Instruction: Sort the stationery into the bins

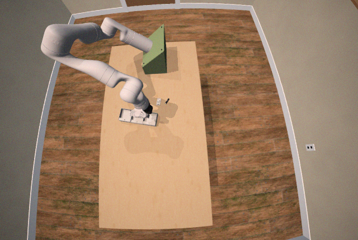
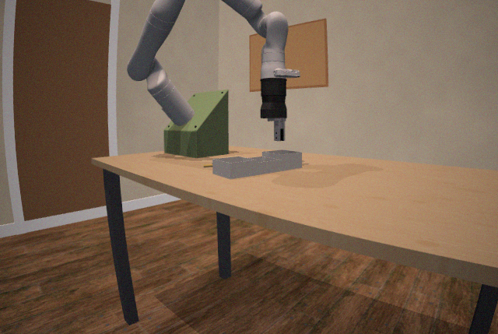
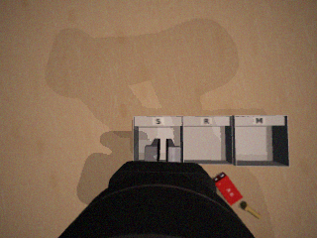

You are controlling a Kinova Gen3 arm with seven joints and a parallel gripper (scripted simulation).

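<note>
The grey piece is 150 mm behind my hand, 90 mm below it and 40 mm to the right of it. From my hand the other things lie so: black stick (140 mm to the left, 100 mm behind, 90 mm below); red piece (110 mm behind, 90 mm below, 80 mm to the right); white block (110 mm behind, 90 mm below, 80 mm to the left).
</note>
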